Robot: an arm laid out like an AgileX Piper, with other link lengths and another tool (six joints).
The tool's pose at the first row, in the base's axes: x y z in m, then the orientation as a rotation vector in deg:
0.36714, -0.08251, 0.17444, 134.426, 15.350, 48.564
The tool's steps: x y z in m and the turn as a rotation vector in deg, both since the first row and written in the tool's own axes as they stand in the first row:
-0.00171, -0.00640, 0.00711, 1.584, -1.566, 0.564
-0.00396, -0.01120, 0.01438, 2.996, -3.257, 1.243
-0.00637, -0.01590, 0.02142, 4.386, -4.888, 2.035
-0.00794, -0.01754, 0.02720, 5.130, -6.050, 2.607
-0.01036, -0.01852, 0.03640, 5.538, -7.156, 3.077
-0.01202, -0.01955, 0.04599, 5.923, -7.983, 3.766
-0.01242, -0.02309, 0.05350, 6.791, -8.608, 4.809
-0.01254, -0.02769, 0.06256, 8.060, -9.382, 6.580
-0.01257, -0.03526, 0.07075, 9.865, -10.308, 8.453
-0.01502, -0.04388, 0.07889, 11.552, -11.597, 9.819
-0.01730, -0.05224, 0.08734, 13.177, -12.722, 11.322
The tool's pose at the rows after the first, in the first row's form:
0.37045, -0.08160, 0.16535, 136.637, 14.806, 47.029
0.37341, -0.08223, 0.15688, 138.750, 13.979, 45.356
0.37610, -0.08288, 0.14852, 140.838, 13.021, 43.774
0.37858, -0.08501, 0.14324, 142.085, 12.202, 42.627
0.38256, -0.08965, 0.13588, 142.957, 11.362, 41.485
0.38737, -0.09415, 0.12865, 143.782, 10.367, 40.783
0.39189, -0.09518, 0.12175, 145.101, 9.257, 40.494
0.39763, -0.09603, 0.11341, 147.051, 7.375, 40.345
0.40295, -0.09409, 0.10380, 149.563, 5.515, 40.028
0.40638, -0.09222, 0.09234, 151.901, 4.029, 38.982
0.41013, -0.09063, 0.08094, 154.157, 2.387, 38.179

